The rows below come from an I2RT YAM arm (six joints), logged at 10 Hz.
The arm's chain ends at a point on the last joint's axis. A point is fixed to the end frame.
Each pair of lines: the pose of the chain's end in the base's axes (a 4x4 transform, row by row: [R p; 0 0 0 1], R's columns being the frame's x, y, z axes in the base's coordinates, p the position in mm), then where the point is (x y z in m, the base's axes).
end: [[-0.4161, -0.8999, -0.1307, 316.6], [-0.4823, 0.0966, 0.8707, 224.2], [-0.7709, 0.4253, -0.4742, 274.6], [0, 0, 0, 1]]
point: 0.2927 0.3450 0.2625
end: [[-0.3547, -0.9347, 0.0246, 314.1], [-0.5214, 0.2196, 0.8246, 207.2], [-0.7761, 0.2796, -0.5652, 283.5], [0, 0, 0, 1]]
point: 0.3046 0.3277 0.2572
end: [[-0.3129, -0.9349, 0.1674, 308.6], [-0.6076, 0.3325, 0.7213, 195.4], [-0.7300, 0.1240, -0.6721, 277.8], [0, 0, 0, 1]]
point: 0.3137 0.3106 0.2331
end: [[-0.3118, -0.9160, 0.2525, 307.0], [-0.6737, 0.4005, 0.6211, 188.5], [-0.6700, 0.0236, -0.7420, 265.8], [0, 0, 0, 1]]
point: 0.3223 0.2968 0.2080
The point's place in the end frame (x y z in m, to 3 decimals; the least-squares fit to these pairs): -0.039 0.028 0.114
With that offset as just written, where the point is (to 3 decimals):
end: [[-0.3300, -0.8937, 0.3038, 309.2], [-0.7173, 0.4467, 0.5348, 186.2], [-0.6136, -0.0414, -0.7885, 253.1], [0, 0, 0, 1]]
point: 0.332 0.288 0.186
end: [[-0.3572, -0.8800, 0.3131, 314.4], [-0.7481, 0.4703, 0.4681, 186.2], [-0.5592, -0.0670, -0.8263, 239.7], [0, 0, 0, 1]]
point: 0.339 0.282 0.165
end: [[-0.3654, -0.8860, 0.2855, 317.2], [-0.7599, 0.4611, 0.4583, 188.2], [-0.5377, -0.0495, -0.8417, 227.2], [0, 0, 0, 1]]
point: 0.339 0.283 0.151
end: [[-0.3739, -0.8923, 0.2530, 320.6], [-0.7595, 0.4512, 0.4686, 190.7], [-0.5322, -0.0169, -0.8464, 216.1], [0, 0, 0, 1]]
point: 0.339 0.286 0.140
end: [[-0.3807, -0.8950, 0.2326, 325.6], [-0.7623, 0.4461, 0.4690, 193.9], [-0.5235, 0.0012, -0.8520, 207.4], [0, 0, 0, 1]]
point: 0.342 0.290 0.131
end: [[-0.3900, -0.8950, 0.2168, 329.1], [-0.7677, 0.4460, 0.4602, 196.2], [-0.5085, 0.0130, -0.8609, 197.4], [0, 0, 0, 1]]
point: 0.344 0.291 0.119
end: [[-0.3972, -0.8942, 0.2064, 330.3], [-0.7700, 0.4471, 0.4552, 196.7], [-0.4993, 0.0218, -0.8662, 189.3], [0, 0, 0, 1]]
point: 0.344 0.291 0.111
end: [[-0.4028, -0.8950, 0.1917, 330.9], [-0.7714, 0.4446, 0.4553, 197.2], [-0.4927, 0.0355, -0.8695, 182.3], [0, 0, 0, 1]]
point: 0.343 0.292 0.103
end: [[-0.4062, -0.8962, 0.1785, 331.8], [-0.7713, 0.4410, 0.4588, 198.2], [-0.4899, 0.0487, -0.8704, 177.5], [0, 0, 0, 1]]
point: 0.343 0.293 0.099
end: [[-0.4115, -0.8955, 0.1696, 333.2], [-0.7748, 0.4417, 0.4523, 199.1], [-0.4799, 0.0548, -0.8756, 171.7], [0, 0, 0, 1]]
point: 0.344 0.293 0.092
